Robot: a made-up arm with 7 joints. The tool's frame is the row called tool.
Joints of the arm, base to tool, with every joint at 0 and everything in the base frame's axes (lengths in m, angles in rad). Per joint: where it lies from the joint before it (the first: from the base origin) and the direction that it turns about. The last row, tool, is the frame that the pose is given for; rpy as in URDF.
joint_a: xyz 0 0 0.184 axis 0 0 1
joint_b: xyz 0 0 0 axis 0 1 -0.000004
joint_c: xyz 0 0 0.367 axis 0 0 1
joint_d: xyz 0.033 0 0 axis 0 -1 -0.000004
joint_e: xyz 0.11 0 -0.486 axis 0 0.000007 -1
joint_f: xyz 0 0 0 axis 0 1 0.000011
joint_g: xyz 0.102 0 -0.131 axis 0 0.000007 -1
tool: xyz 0 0 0 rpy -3.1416 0 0
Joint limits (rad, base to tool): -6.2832..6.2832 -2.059..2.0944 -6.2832..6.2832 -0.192..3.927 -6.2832..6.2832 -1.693..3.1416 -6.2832..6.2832
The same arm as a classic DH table. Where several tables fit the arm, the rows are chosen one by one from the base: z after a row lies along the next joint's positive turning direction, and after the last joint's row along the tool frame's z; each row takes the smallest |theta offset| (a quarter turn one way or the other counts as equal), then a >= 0, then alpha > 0; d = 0 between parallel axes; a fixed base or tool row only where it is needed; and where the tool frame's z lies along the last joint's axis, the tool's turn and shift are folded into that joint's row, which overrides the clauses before.
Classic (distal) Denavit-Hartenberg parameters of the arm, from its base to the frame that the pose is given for. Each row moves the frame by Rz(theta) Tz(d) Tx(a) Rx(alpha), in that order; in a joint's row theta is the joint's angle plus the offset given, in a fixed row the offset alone. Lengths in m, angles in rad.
joint_a: a 0  alpha -1.5708  d 0.184  theta offset 0
joint_b: a 0  alpha 1.5708  d 0  theta offset 0
joint_c: a 0.033  alpha 1.5708  d 0.367  theta offset 0
joint_d: a 0.11  alpha 1.5708  d 0  theta offset 0
joint_e: a 0  alpha 1.5708  d 0.486  theta offset 0
joint_f: a 0.102  alpha -1.5708  d 0  theta offset 0
joint_g: a 0  alpha 0  d 0.131  theta offset 0
Joint limits (rad, base to tool): -6.2832..6.2832 -2.059..2.0944 -6.2832..6.2832 -0.192..3.927 -6.2832..6.2832 -1.693..3.1416 -6.2832..6.2832

